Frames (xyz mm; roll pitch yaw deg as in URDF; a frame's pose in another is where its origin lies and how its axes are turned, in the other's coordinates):
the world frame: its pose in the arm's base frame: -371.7 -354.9 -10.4 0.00 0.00 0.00
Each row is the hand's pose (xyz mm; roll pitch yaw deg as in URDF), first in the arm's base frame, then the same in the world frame.
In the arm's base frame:
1: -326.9 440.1 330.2 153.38 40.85 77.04
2: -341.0 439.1 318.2 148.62 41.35 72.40
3: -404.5 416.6 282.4 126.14 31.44 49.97
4: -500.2 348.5 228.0 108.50 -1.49 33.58
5: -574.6 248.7 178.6 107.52 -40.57 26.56
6: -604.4 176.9 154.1 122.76 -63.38 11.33
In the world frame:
1: 44.8 795.0 340.6 153.38 40.85 77.04
2: 30.7 794.0 328.6 148.62 41.35 72.40
3: -32.8 771.5 292.8 126.14 31.44 49.97
4: -128.5 703.4 238.4 108.50 -1.49 33.58
5: -202.9 603.6 189.0 107.52 -40.57 26.56
6: -232.7 531.8 164.5 122.76 -63.38 11.33

